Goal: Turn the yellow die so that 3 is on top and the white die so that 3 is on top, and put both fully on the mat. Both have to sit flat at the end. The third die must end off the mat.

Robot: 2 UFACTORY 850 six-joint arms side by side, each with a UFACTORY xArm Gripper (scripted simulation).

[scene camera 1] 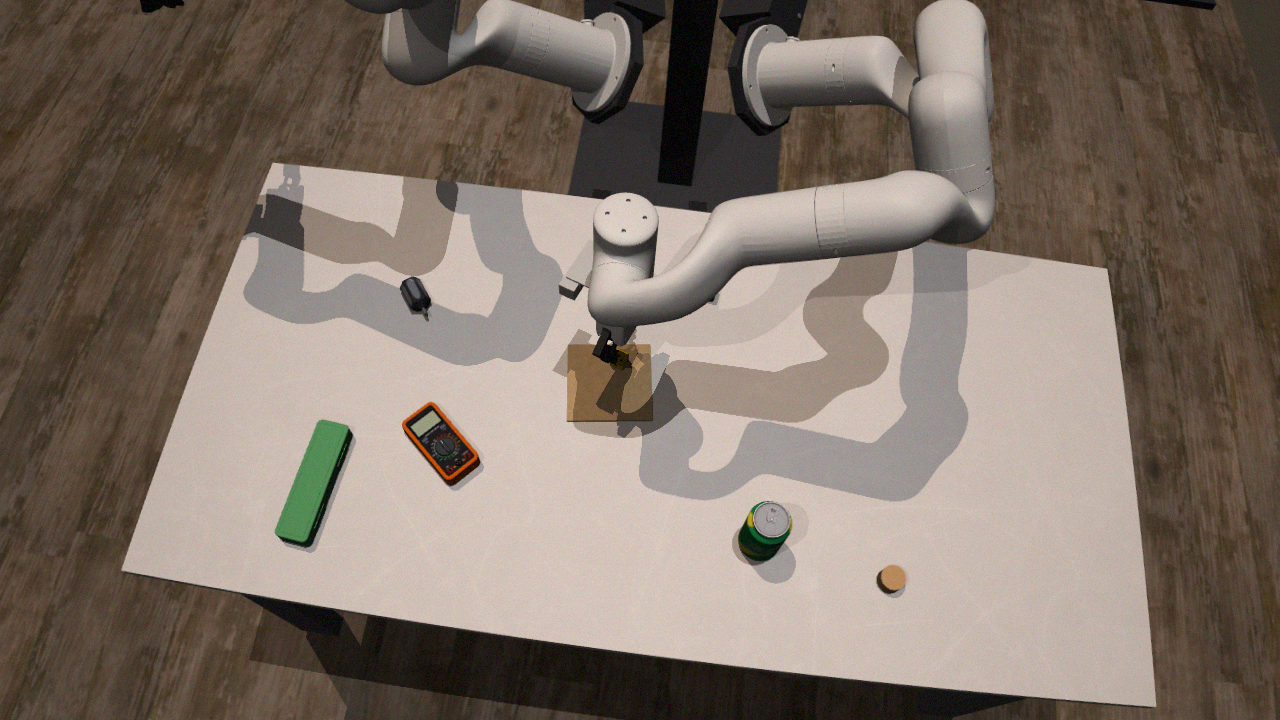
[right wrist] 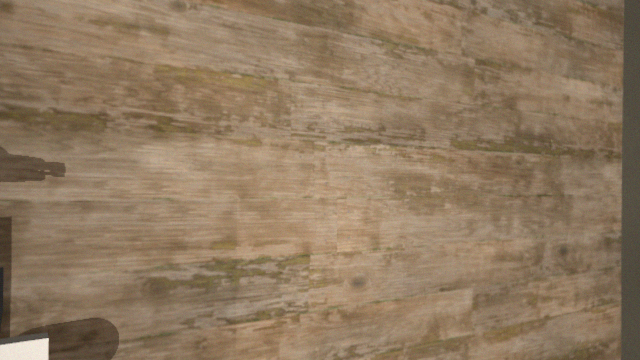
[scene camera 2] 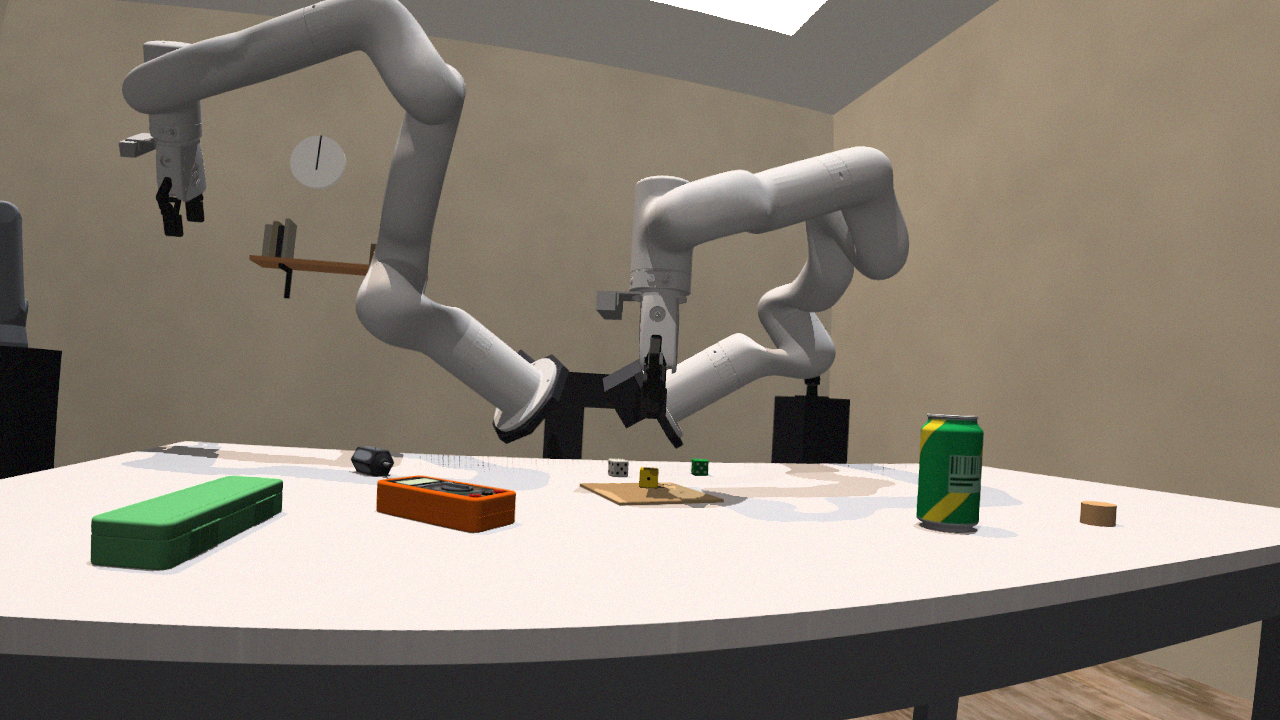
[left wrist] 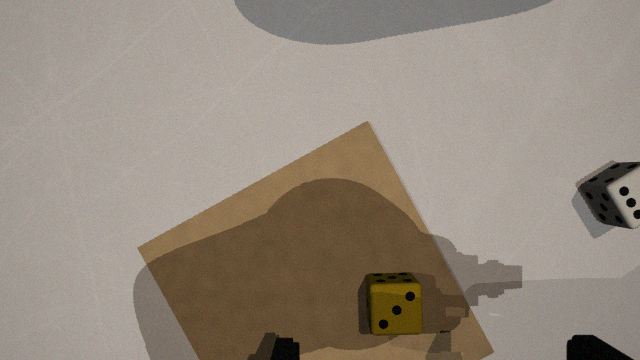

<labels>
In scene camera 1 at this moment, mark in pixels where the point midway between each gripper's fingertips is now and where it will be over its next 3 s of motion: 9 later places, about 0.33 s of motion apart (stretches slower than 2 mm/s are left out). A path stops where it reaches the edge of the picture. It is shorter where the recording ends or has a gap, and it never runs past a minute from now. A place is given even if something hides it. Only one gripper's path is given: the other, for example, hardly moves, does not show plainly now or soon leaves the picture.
My left gripper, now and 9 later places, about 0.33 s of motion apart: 621, 336; 621, 336; 620, 333; 620, 330; 620, 326; 620, 323; 620, 320; 620, 316; 620, 313; 620, 309
</labels>
